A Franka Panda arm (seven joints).
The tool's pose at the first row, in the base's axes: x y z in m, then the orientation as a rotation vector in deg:
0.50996 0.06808 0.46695 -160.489 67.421 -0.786
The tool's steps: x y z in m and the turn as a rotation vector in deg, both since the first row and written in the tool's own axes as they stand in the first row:
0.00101 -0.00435 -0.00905 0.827 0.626 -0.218
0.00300 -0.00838 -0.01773 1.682 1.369 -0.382
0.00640 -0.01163 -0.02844 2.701 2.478 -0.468
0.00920 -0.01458 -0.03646 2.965 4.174 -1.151
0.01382 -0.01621 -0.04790 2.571 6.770 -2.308
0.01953 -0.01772 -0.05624 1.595 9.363 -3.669
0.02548 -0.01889 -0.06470 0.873 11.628 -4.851
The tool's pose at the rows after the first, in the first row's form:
0.51333 0.06956 0.47635 -160.102 66.973 -2.160
0.51717 0.07014 0.48532 -159.684 66.611 -3.703
0.52135 0.06900 0.49618 -159.169 66.372 -5.834
0.52502 0.06832 0.50436 -159.803 65.663 -8.414
0.52887 0.06511 0.51575 -161.480 64.651 -11.969
0.53354 0.06133 0.52402 -163.728 63.486 -15.282
0.53814 0.05713 0.53236 -165.515 62.381 -18.291

